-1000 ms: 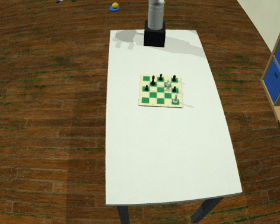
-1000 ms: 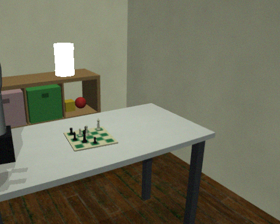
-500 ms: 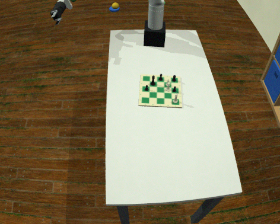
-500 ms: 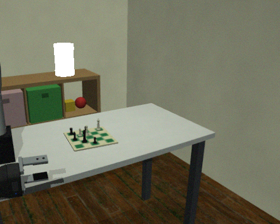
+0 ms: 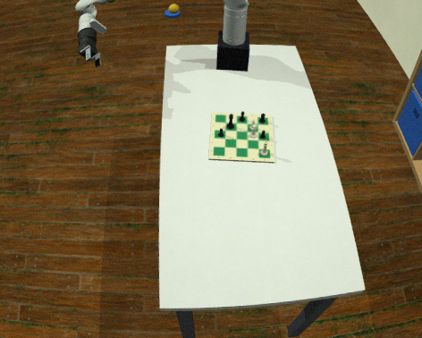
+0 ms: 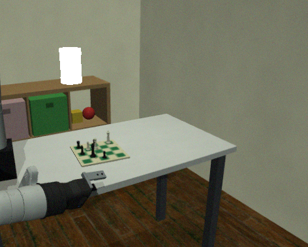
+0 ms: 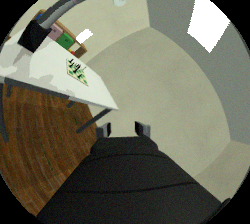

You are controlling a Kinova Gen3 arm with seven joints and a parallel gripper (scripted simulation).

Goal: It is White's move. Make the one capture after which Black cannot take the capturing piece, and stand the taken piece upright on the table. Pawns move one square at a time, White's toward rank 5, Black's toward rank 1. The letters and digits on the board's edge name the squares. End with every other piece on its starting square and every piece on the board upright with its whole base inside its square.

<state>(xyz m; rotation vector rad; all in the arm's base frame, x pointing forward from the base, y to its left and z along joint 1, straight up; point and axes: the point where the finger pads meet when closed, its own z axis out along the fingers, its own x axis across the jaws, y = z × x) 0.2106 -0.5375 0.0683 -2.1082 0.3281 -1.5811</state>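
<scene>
The tall black piece is 51 cm to the left of my hand, 18 cm ahead of it and 15 cm below it. From my hand the other things lie so: tall white piece 61 cm to the left, 30 cm ahead, 15 cm below; then green-and-cream chessboard 54 cm to the left, 22 cm ahead, 19 cm below.
</scene>
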